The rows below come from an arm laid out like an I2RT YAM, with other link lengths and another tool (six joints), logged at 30 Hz.
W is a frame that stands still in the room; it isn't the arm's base.
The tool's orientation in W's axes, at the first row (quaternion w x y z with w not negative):
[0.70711, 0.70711, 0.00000, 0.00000]
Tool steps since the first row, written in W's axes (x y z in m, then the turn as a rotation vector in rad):
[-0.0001, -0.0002, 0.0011, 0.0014, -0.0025, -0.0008]
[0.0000, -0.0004, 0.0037, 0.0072, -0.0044, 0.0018]
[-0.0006, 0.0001, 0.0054, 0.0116, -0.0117, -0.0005]
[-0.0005, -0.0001, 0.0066, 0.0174, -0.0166, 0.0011]
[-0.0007, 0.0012, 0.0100, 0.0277, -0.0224, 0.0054]
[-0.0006, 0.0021, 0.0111, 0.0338, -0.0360, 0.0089]
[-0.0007, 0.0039, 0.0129, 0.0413, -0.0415, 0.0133]
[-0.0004, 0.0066, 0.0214, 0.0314, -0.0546, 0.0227]
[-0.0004, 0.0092, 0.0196, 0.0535, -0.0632, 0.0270]
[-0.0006, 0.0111, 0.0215, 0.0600, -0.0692, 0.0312]
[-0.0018, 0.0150, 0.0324, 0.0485, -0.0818, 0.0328]
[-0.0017, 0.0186, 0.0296, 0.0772, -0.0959, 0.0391]
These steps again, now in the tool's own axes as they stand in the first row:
[-0.0001, 0.0011, 0.0002, 0.0014, -0.0008, 0.0025]
[0.0000, 0.0037, 0.0004, 0.0072, 0.0018, 0.0044]
[-0.0006, 0.0054, -0.0001, 0.0116, -0.0005, 0.0117]
[-0.0005, 0.0066, 0.0001, 0.0174, 0.0011, 0.0166]
[-0.0007, 0.0100, -0.0012, 0.0277, 0.0054, 0.0224]
[-0.0006, 0.0111, -0.0021, 0.0338, 0.0089, 0.0360]
[-0.0007, 0.0129, -0.0039, 0.0413, 0.0133, 0.0415]
[-0.0004, 0.0214, -0.0066, 0.0314, 0.0227, 0.0546]
[-0.0004, 0.0196, -0.0092, 0.0535, 0.0270, 0.0632]
[-0.0006, 0.0215, -0.0111, 0.0600, 0.0312, 0.0692]
[-0.0018, 0.0324, -0.0150, 0.0485, 0.0328, 0.0818]
[-0.0017, 0.0296, -0.0186, 0.0772, 0.0391, 0.0959]

